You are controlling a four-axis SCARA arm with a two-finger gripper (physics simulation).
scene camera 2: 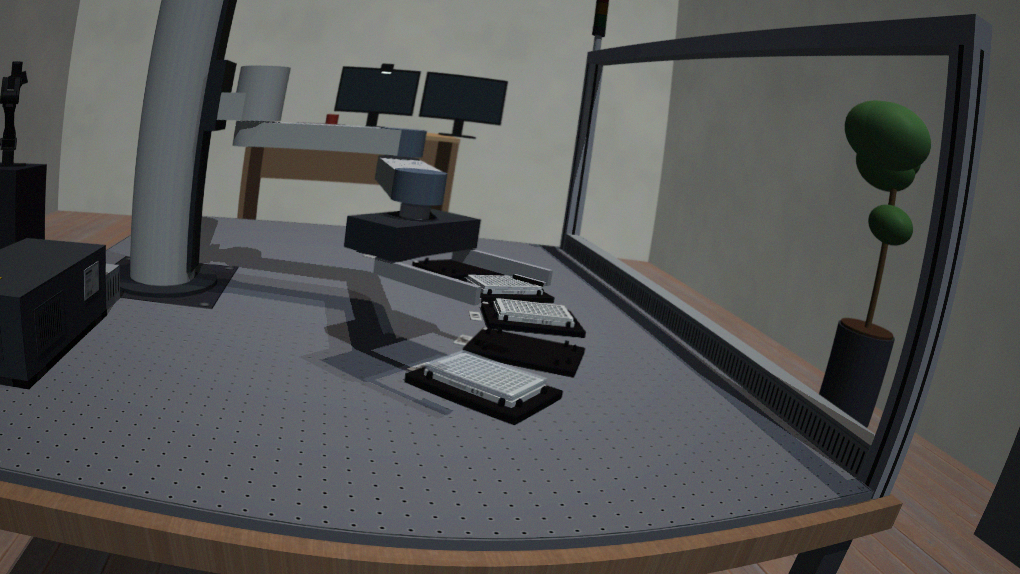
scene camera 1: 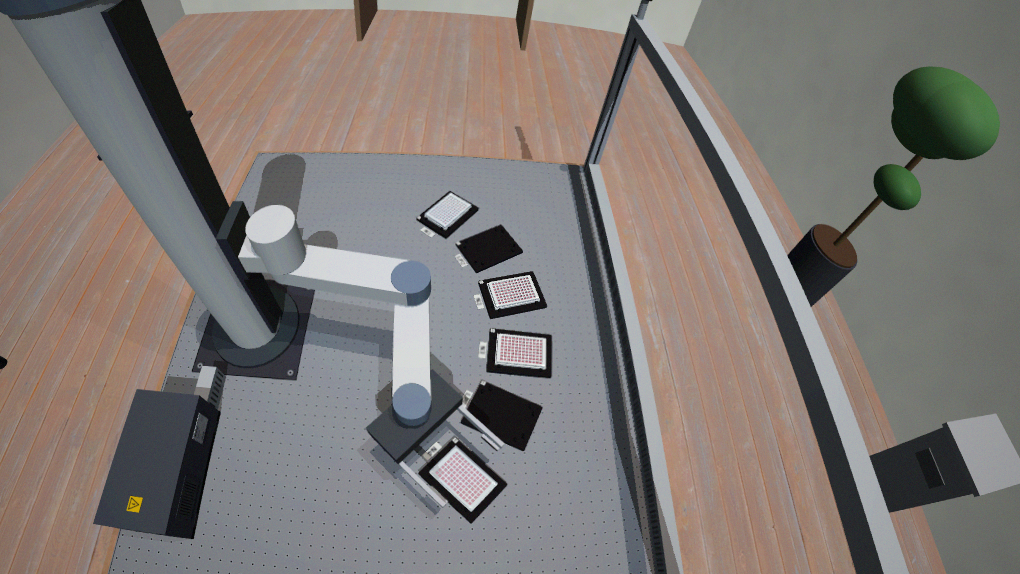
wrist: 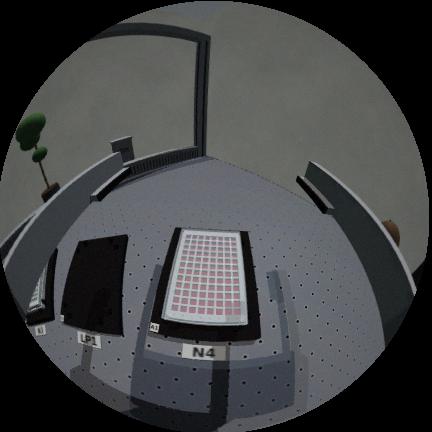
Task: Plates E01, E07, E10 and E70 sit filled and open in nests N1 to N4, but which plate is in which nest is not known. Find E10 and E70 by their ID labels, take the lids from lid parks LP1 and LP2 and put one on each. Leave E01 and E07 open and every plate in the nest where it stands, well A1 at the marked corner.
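My gripper is open and empty, high above nest N4. Plate E70 sits flat in it with a clear lid on top. Park LP1 is empty, as is the other black park. Two plates with red wells sit in nests between the parks. A paler plate sits in the far nest; whether it is lidded I cannot tell. Those three IDs are unreadable.
The arm column stands at the left, with a dark control box near it. A framed guard runs along the table's far side from the column. The N4 label faces the wrist camera.
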